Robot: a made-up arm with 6 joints.
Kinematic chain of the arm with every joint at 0, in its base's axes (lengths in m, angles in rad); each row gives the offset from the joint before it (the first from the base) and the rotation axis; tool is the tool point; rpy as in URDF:
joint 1: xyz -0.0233 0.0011 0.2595 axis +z
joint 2: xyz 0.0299 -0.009 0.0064 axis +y
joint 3: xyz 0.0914 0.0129 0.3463 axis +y
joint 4: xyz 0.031 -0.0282 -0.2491 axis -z
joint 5: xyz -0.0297 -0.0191 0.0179 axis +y
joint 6: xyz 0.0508 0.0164 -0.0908 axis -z
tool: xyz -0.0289 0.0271 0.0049 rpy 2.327 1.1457 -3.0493
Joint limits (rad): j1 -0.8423..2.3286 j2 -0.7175..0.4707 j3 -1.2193..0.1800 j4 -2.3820..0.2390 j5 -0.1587..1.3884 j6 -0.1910..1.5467
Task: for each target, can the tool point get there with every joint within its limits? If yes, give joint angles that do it. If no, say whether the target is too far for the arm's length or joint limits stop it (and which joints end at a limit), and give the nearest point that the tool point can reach.
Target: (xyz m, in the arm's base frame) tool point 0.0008 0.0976 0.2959
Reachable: yes | joints 2.0125 -0.2312 0.0572 -1.2643 0.7783 0.8717
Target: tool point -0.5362 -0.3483 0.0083
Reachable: no: joint limits stop it (at a limit: joint 1, joint 2, joint 3, joint 5, joint 6) | nearest point -0.0530 -0.1579 0.2566 | short by 0.576 m
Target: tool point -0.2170 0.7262 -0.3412
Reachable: no: too far | nearest point -0.1369 0.4265 0.2262 | short by 0.647 m
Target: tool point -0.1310 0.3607 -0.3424
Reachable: no: joint limits stop it (at a limit: joint 2, joint 4, joint 6) | nearest point -0.1138 0.3031 0.1865 | short by 0.532 m
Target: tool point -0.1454 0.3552 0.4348
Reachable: yes | joints 1.9785 -0.0251 -0.9393 -1.6994 -0.0111 0.2227
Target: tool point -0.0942 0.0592 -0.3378
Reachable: no: joint limits stop it (at a limit: joint 1, joint 2, joint 4, joint 6) | nearest point -0.1659 0.1403 0.1932 | short by 0.542 m
